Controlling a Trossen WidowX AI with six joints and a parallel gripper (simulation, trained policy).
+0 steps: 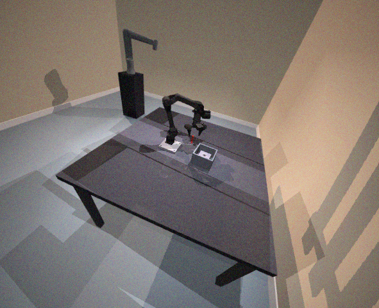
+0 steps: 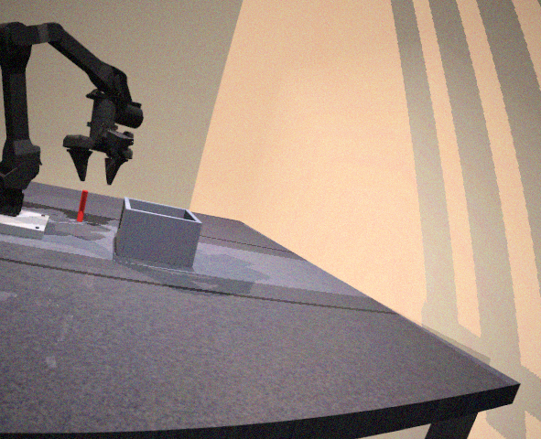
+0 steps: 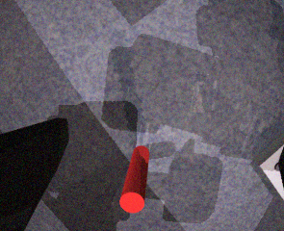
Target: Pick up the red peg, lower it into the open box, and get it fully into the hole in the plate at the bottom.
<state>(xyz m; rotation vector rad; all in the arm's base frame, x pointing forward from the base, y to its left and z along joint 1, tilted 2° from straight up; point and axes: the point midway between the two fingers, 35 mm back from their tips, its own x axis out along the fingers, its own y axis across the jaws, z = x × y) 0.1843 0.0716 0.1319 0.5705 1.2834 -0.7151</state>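
My gripper tip is 2 cm past the red peg, 5 cm to the right of it and 7 cm above it. Also, from my gripper tip: grey box 14 cm ahead, 14 cm to the right, 8 cm below.
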